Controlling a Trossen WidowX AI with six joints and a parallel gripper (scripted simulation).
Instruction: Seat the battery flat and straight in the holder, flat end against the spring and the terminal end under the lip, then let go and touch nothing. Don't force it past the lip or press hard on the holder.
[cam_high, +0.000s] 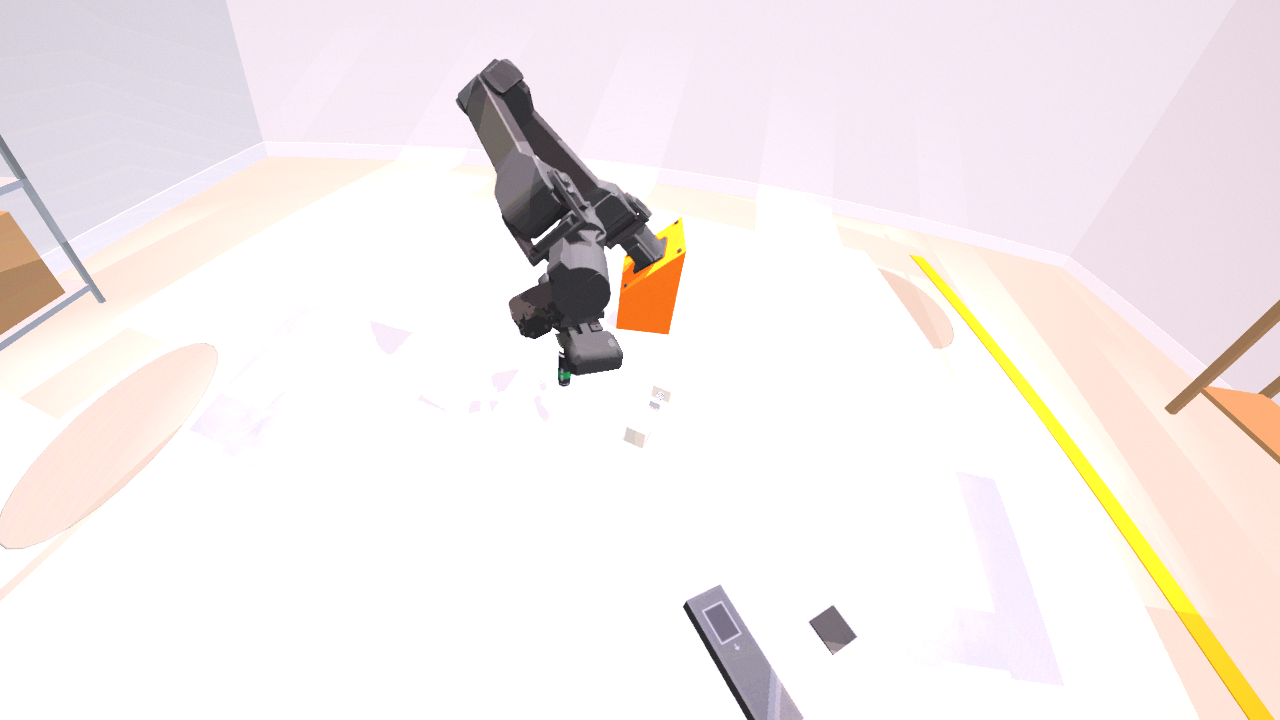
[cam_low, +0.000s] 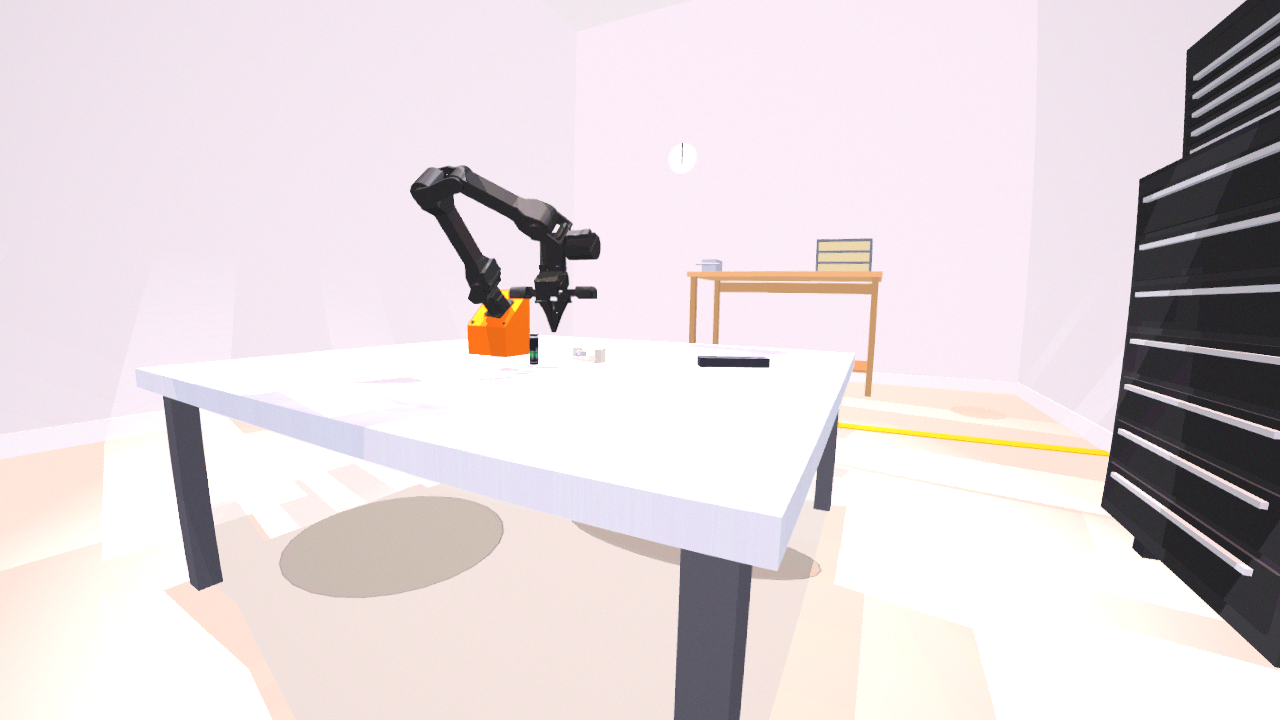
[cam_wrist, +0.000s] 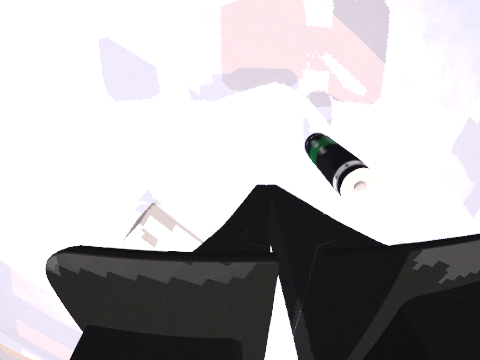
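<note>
My gripper tip is now 40 mm past the battery, 20 mm to the left of it and 40 mm above it. From my gripper tip the other things lie so: dark bar (330 mm ahead, 240 mm to the left, 60 mm below).
</note>
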